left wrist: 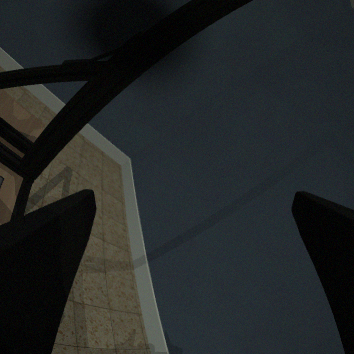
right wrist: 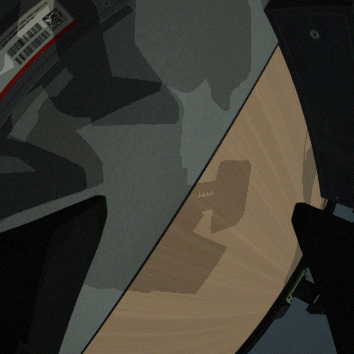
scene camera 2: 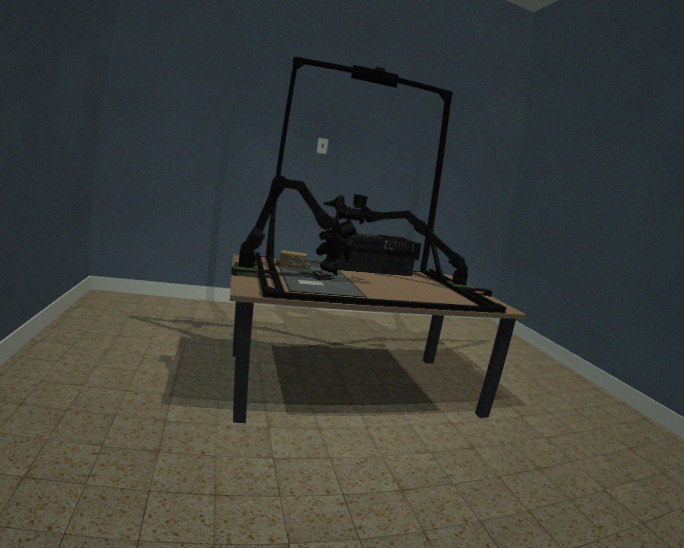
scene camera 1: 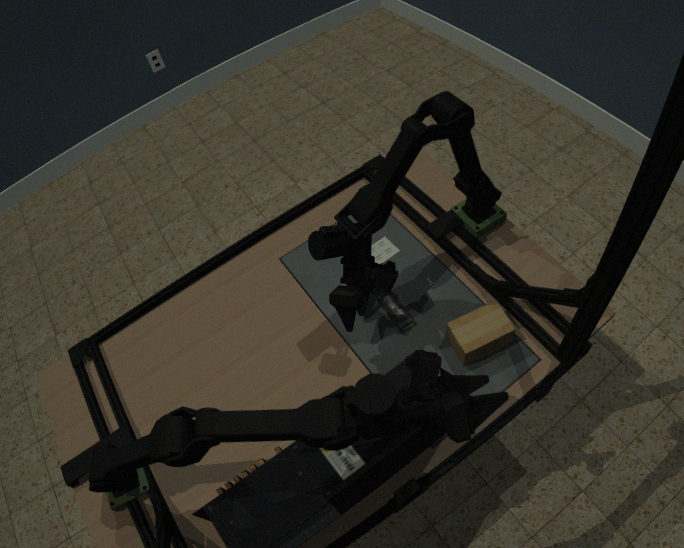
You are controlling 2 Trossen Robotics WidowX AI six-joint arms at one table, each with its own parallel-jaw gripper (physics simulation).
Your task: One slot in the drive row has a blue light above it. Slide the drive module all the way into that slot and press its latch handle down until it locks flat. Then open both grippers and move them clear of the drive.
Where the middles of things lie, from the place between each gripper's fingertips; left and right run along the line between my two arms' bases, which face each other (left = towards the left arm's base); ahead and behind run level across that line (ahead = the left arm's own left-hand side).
I see my left gripper 34 cm short of the grey mat [scene camera 1: 431, 293], 27 cm above it and 8 cm to the left of it. From my left hand the other things lie so: drive module [right wrist: 40, 40] (34 cm ahead, 26 cm below, 6 cm to the right).
My right hand is 10 cm to the left of the drive module and 4 cm above it. Round my right hand: grey mat: 1 cm behind, 11 cm to the right, 5 cm below.
